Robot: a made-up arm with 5 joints.
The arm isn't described. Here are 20 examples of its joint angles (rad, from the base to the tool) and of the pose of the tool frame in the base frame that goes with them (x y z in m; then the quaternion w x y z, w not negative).
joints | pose
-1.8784 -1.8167 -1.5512 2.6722 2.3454 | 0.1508 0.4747 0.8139 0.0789 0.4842 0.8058 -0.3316
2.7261 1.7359 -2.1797 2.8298 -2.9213 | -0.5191 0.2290 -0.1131 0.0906 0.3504 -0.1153 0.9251
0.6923 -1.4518 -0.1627 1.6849 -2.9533 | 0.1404 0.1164 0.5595 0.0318 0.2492 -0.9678 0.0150
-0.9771 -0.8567 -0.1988 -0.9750 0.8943 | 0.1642 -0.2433 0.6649 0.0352 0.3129 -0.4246 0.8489
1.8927 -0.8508 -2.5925 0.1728 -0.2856 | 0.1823 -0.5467 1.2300 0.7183 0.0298 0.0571 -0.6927
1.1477 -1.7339 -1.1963 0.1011 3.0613 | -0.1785 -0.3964 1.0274 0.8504 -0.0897 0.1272 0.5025
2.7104 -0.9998 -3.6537 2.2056 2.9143 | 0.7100 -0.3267 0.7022 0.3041 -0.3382 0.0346 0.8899
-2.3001 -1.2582 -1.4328 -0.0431 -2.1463 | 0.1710 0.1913 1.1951 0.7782 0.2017 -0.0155 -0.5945
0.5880 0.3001 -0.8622 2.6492 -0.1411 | 0.3564 0.2376 0.3715 0.1915 0.4701 0.1794 -0.8427
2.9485 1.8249 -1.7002 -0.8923 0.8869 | -0.5058 0.0989 -0.2842 0.3521 -0.4767 -0.7953 0.1273
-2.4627 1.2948 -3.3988 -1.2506 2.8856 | -0.5217 -0.4209 0.8599 0.2087 -0.0949 -0.0479 -0.9722
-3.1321 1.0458 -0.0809 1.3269 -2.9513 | 0.0899 0.0009 0.1649 0.0909 -0.4105 0.0372 -0.9065
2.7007 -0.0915 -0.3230 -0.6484 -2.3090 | -0.4085 0.1928 0.4007 0.0986 0.6931 -0.5126 -0.4971
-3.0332 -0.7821 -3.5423 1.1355 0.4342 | 0.7901 0.0860 0.8959 0.9632 0.0038 0.0233 0.2679
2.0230 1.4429 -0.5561 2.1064 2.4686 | 0.0031 -0.0063 0.0590 0.7786 0.0723 -0.0164 0.6232
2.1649 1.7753 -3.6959 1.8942 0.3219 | -0.4817 0.7130 0.4424 0.0125 -0.6046 -0.7964 -0.0042
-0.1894 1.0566 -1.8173 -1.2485 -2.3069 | 0.8283 -0.1588 0.3492 0.8004 0.2628 0.4676 0.2676
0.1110 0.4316 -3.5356 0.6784 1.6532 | 0.1371 0.0153 1.3347 0.7231 -0.2513 0.2442 -0.5952
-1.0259 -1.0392 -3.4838 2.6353 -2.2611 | -0.3827 0.6314 0.7376 0.8077 0.4783 0.3397 -0.0588
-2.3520 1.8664 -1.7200 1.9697 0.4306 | -0.1908 -0.1924 -0.2976 0.7142 -0.0876 0.4827 0.4993
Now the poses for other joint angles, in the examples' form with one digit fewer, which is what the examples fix.
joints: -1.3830 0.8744 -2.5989 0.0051 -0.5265
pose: 0.166 -0.875 0.863 0.618 0.594 -0.271 0.438
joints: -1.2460 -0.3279 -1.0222 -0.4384 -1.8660
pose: 0.168 -0.498 0.878 0.780 0.596 0.191 0.012
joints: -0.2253 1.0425 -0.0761 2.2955 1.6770
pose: -0.035 0.008 0.258 0.663 -0.035 0.049 -0.747
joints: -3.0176 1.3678 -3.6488 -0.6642 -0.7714
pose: -0.636 -0.079 0.920 0.943 0.042 -0.088 -0.317
